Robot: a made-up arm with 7 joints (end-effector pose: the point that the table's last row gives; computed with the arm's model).
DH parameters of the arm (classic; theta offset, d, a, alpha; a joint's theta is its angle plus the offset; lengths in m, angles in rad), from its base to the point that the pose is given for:
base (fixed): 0 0 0 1.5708
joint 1: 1.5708 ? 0 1.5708
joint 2: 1.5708 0 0 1.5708
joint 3: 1.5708 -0.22 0 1.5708
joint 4: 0 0 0 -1.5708
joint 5: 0 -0.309 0 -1.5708
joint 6: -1.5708 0 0 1.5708
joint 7: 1.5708 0 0 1.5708
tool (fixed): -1.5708 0 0 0
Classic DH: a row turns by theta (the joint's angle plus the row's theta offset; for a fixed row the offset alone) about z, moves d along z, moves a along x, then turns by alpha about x.
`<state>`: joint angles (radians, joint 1 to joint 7).
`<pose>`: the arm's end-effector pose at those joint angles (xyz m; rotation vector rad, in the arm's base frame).
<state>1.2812 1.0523 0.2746 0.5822 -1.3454 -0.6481 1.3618</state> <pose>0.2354 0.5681 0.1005 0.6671 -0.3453 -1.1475</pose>
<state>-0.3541 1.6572 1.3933 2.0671 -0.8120 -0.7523 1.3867</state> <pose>0.1396 0.1795 0.2392 1.9558 0.4325 -1.9178</pose>
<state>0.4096 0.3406 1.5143 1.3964 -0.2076 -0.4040 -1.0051</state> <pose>0.0780 0.5078 -0.1366 -1.9833 1.1906 -2.0203</pose>
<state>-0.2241 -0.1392 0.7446 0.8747 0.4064 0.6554 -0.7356</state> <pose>0.0730 0.2311 -0.4642 0.4655 0.3496 1.0311</pose>
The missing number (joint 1, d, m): -0.13
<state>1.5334 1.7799 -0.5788 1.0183 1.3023 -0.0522 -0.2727</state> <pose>0.0696 0.5337 0.2177 0.9330 -2.3057 0.9815</pose>
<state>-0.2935 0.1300 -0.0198 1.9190 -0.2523 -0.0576 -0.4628</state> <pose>0.2449 0.1392 -0.1935 0.5855 -1.7316 0.0487</pose>
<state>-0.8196 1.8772 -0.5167 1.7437 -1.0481 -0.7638 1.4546</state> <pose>0.1126 0.3344 -0.2569 0.8172 -1.7253 2.2388</pose>
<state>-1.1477 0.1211 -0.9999 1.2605 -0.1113 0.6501 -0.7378</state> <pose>-0.2465 -0.0778 -0.2854 0.0077 0.1594 -0.9331</pose>
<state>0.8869 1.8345 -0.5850 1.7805 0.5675 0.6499 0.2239</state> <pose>0.2526 0.3238 0.1191 1.0113 -0.9893 -0.5694</pose>
